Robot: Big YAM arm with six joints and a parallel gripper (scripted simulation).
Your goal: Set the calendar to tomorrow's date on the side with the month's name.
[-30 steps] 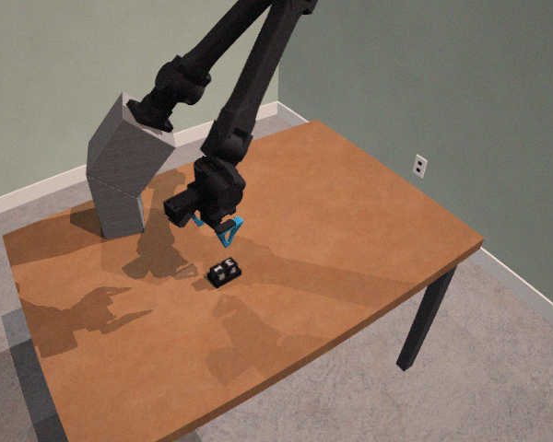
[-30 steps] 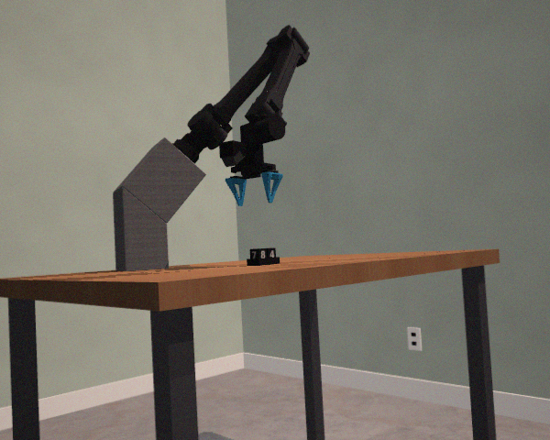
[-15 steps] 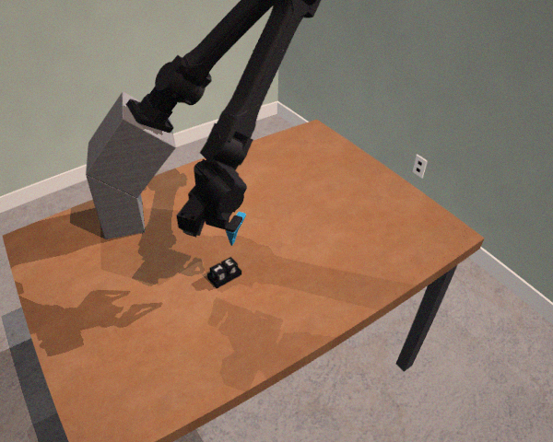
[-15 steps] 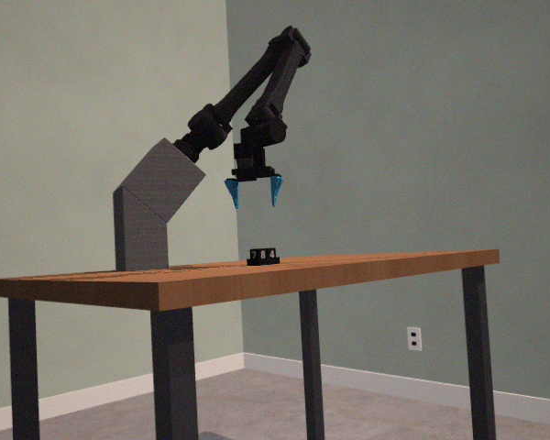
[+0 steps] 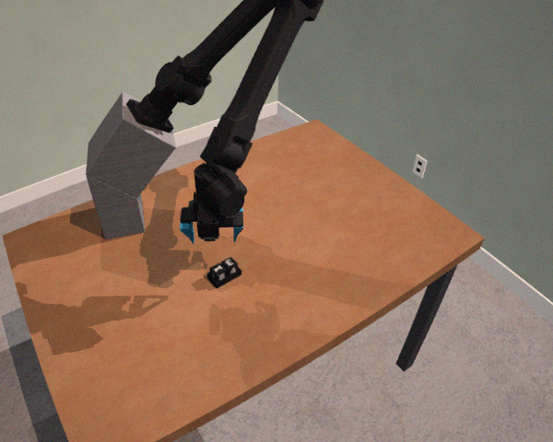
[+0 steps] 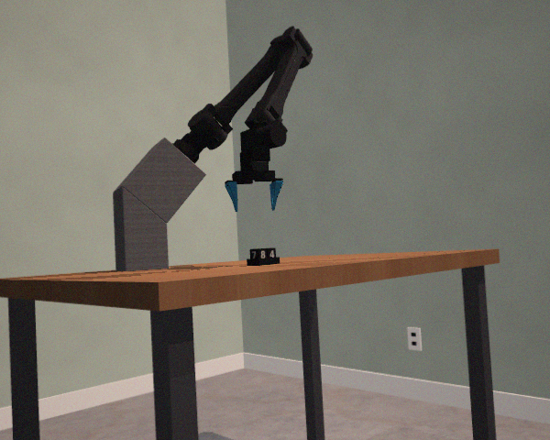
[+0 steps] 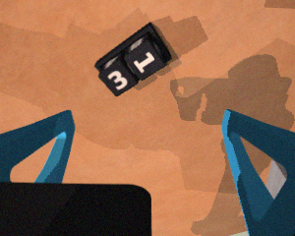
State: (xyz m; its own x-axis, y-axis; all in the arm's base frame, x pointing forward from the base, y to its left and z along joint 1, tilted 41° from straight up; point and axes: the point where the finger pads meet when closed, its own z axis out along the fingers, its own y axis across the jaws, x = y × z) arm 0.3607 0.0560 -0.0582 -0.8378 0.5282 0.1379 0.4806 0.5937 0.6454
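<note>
Now: the black tray 20 mm to the left of my hand and 140 mm below it.
</note>
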